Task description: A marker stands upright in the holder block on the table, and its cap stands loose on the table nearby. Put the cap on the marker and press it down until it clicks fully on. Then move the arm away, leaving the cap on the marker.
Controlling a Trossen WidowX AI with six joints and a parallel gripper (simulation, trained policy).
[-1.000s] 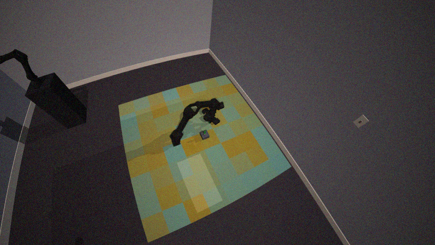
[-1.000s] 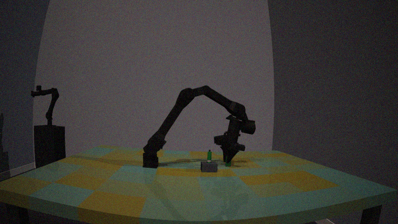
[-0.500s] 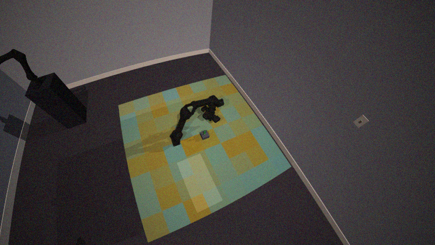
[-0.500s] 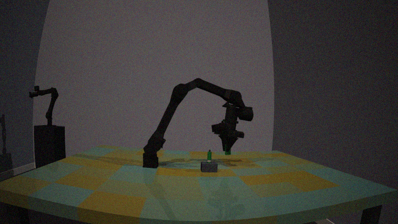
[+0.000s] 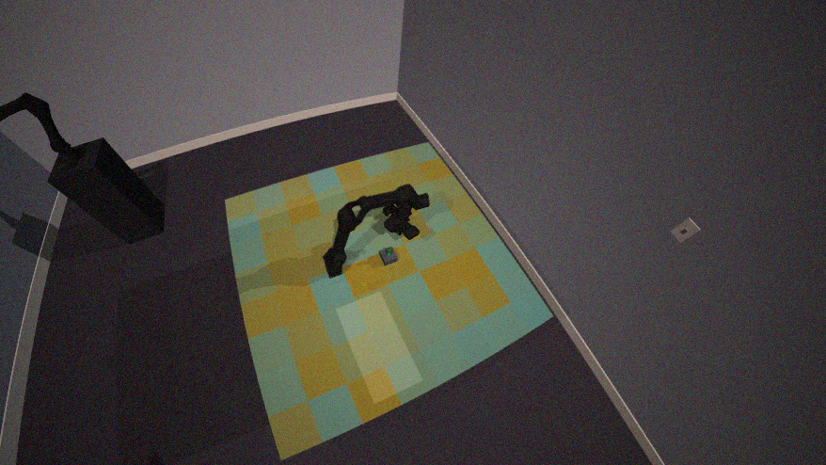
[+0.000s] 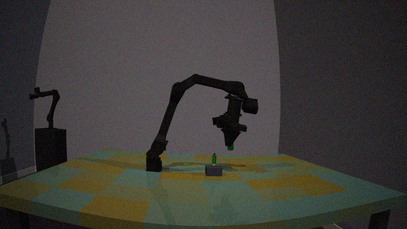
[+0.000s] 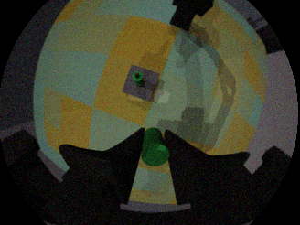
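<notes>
Now: the green marker 60 mm behind my gripper tip, 50 mm to the right of it and 50 mm below it. Also, from my gripper tip: green cap 10 mm ahead, 10 mm above; grey holder block 60 mm behind, 50 mm to the right, 100 mm below.
</notes>
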